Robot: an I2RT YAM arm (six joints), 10 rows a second.
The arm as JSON. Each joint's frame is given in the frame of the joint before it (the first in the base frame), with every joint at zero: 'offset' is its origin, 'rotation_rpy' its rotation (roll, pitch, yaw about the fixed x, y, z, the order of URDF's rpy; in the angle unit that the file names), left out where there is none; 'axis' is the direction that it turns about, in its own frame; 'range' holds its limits. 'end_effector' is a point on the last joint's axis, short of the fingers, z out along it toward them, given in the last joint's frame.
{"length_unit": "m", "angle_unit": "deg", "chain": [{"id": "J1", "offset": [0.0, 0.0, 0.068], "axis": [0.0, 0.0, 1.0], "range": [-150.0, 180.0]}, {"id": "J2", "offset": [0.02, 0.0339, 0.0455], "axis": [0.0, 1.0, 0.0], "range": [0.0, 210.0]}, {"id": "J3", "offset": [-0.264, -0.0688, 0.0], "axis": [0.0, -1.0, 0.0], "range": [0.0, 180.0]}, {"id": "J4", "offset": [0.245, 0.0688, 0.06], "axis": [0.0, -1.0, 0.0], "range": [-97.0, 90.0]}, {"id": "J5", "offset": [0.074, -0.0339, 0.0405], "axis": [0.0, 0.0, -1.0], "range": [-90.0, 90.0]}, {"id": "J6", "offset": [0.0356, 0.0, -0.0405], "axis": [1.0, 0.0, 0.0], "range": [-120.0, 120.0]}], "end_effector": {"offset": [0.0, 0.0, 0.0], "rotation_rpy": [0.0, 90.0, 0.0]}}
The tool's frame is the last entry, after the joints.
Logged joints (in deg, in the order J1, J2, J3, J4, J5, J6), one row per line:
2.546, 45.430, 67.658, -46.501, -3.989, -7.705
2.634, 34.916, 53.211, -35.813, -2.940, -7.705
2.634, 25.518, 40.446, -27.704, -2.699, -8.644
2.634, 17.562, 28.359, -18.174, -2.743, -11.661
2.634, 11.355, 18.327, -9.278, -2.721, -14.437
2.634, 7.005, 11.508, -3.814, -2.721, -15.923
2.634, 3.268, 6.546, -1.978, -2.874, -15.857
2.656, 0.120, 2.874, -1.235, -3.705, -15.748
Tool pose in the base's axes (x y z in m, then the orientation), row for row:
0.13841, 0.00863, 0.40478, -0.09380, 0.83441, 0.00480, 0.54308
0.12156, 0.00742, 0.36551, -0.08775, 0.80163, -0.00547, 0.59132
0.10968, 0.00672, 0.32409, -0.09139, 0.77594, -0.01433, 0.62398
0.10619, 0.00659, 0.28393, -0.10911, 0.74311, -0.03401, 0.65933
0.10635, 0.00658, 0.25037, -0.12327, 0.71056, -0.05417, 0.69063
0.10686, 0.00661, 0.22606, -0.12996, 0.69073, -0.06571, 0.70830
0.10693, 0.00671, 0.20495, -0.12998, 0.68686, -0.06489, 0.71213
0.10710, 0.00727, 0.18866, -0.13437, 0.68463, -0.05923, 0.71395
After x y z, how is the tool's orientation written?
As a quaternion, x y z w.
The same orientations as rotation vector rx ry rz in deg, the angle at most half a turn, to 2 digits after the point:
-12.76, 113.50, 0.65
-11.70, 106.86, -0.73
-12.02, 102.06, -1.88
-14.15, 96.37, -4.41
-15.79, 91.02, -6.94
-16.53, 87.87, -8.36
-16.51, 87.25, -8.24
-17.06, 86.91, -7.52

